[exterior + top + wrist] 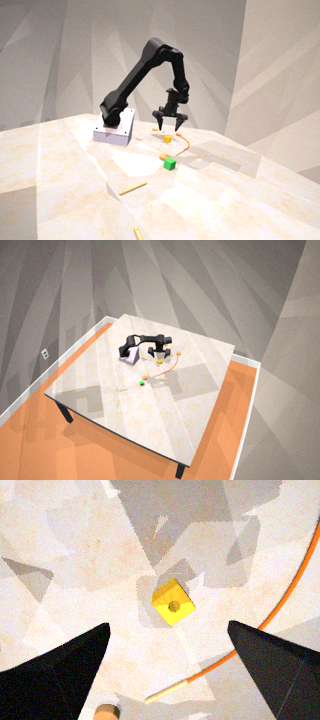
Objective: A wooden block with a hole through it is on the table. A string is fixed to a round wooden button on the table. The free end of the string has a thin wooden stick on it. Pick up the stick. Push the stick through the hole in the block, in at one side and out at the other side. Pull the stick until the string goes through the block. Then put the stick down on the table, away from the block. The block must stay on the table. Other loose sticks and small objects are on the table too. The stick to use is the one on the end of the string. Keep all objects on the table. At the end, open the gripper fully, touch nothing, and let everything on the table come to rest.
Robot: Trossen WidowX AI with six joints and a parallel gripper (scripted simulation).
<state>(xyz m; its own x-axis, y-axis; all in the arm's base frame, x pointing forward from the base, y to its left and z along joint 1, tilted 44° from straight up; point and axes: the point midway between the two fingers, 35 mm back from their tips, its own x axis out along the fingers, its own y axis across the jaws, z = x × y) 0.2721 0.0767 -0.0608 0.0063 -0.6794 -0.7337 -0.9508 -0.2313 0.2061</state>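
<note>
Now: gripper tip 10 mm short of the yellow wooden block, 10 mm to the right of it and 50 mm above it. Also, from my gripper tip: thin wooden stick: 60 mm ahead, 130 mm to the right, 60 mm below; green cube: 20 mm behind, 280 mm to the right, 50 mm below.
</note>
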